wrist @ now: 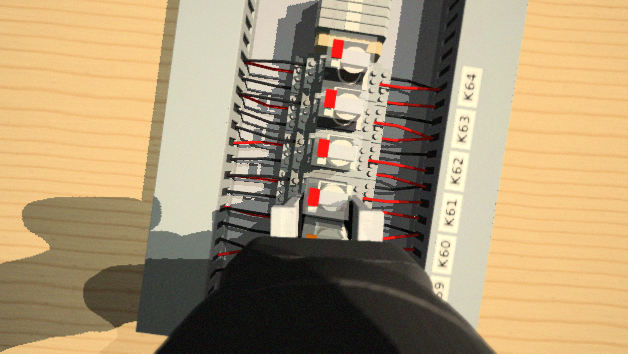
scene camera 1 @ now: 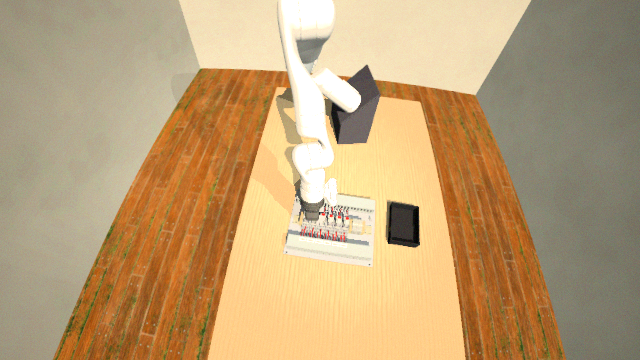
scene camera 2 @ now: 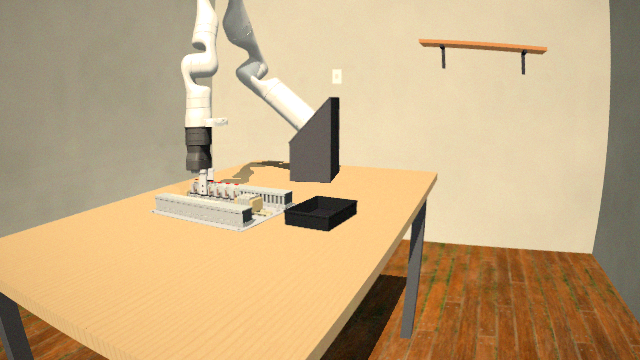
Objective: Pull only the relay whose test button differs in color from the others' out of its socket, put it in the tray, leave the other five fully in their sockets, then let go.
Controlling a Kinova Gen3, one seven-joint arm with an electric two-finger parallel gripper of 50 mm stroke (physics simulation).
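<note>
Scene camera 2 shows the gripper (scene camera 2: 207, 193). In the wrist view there's the gripper (wrist: 325, 209) again, and you also get a panel (wrist: 409, 50).
</note>
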